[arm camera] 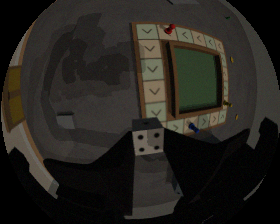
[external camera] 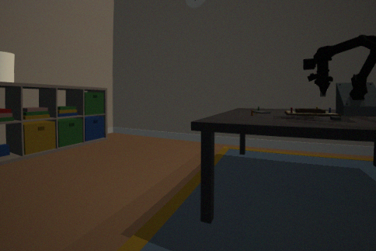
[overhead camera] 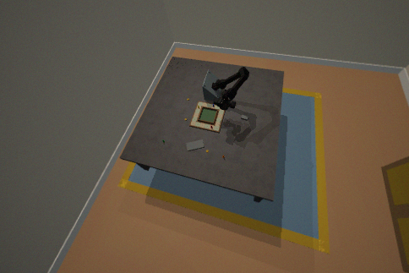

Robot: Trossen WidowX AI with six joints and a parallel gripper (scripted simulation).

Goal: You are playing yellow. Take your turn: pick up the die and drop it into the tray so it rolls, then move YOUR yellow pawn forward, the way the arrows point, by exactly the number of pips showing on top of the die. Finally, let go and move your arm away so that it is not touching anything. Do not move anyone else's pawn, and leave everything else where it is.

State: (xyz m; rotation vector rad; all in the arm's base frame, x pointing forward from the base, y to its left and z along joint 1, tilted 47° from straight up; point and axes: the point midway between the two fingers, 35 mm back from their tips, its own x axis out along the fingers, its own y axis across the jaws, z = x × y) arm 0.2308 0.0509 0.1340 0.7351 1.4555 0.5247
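Right now my gripper tip is 40 mm past the yellow pawn, 260 mm to the left of it and 100 mm above it. The rest, counted from my gripper tip: grey flat card: 340 mm ahead, 210 mm to the right, 120 mm below; then white die: right at my gripper tip; then red pawn: 150 mm ahead, 100 mm to the right, 100 mm below.
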